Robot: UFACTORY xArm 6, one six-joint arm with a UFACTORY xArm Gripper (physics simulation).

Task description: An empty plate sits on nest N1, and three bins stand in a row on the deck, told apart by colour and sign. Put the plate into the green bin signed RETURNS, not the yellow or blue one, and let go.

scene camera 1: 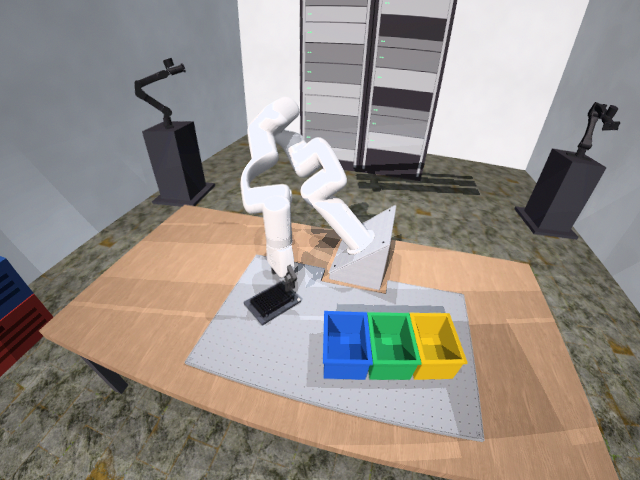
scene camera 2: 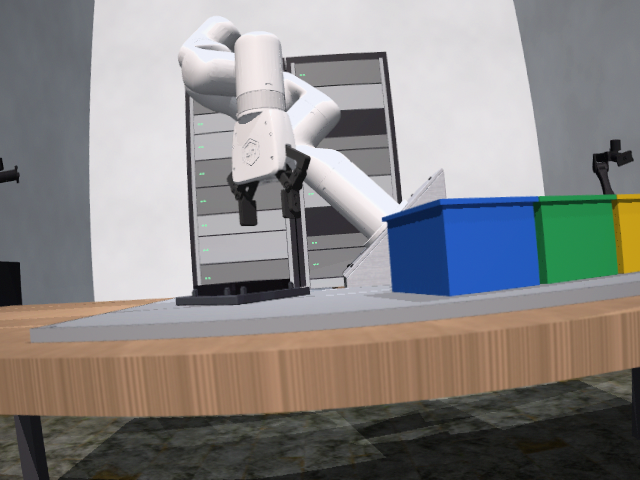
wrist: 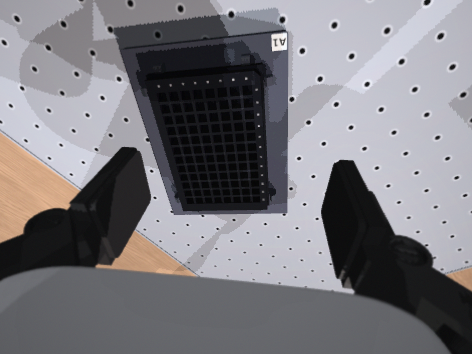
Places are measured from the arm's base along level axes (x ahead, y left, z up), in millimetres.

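Pixels of known places: gripper, fingertip midpoint: [scene camera 1: 283, 280] [scene camera 2: 269, 222] [wrist: 234, 179]; arm's base, origin of the base link: [scene camera 1: 361, 243].
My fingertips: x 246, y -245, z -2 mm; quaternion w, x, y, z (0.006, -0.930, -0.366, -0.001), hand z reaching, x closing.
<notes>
For each thing: its middle in the pictures, then the offset to it from my fingertips. "pt": a spot on its surface instead. Level surfaces: height alone.
- black plate, body centre: [wrist: 215, 150] [scene camera 2: 243, 287] [scene camera 1: 271, 299] dy -44, dx +7, dz -92 mm
- yellow bin, surface spot: [scene camera 2: 628, 235] pt dy +442, dx +221, dz -64 mm
- grey perforated deck, its level: dz -111 mm
The black plate [scene camera 1: 269, 300] [wrist: 215, 145], with a grid of square wells, lies in the dark nest [scene camera 1: 262, 319] [scene camera 2: 206, 300] [wrist: 278, 115] at the deck's left. A white "A1" tag sits at the nest's corner in the wrist view. My gripper [scene camera 1: 284, 283] [scene camera 2: 269, 218] [wrist: 234, 179] is open and empty, pointing down, above the nest with a gap. In the wrist view the plate lies between and beyond the fingers, slightly turned and left of their middle. The green bin [scene camera 1: 392, 370] [scene camera 2: 578, 240] stands between the blue and yellow bins. Its sign does not show.
The blue bin [scene camera 1: 346, 370] [scene camera 2: 491, 248] is nearest the nest; the yellow bin [scene camera 1: 436, 370] [scene camera 2: 628, 235] is at the row's far right. All stand on the grey perforated deck [scene camera 1: 258, 361] [scene camera 2: 361, 308]. The arm's slanted metal base [scene camera 1: 382, 266] stands behind the deck.
</notes>
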